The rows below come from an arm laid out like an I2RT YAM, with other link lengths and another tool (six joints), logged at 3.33 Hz.
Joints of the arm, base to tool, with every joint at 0 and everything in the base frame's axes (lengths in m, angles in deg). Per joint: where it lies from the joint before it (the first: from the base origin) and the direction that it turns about. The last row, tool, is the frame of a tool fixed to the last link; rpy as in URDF.
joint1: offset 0 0 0.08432 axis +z
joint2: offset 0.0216 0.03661 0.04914 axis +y
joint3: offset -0.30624 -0.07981 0 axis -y
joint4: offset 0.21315 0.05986 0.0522 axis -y
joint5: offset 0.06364 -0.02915 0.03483 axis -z
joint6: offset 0.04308 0 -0.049 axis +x
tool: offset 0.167 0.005 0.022 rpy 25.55 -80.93 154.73
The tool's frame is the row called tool.
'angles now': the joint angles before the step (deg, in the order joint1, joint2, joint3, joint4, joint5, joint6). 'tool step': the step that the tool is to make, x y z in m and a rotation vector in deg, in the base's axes. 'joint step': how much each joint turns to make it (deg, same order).
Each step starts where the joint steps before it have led.
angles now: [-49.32, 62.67, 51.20, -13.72, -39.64, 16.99]
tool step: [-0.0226, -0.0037, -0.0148, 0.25, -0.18, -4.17]
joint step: [-3.51, -4.40, -5.45, 1.41, 0.47, 0.71]
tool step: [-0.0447, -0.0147, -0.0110, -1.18, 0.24, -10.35]
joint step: [-7.79, -7.94, -4.74, -2.12, 2.68, 0.36]
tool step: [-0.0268, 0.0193, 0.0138, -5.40, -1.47, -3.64]
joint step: [-2.09, -10.20, -1.19, -4.00, 1.90, -0.76]
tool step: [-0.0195, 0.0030, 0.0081, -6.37, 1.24, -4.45]
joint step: [0.01, -5.77, -0.03, -2.23, 5.44, -2.99]
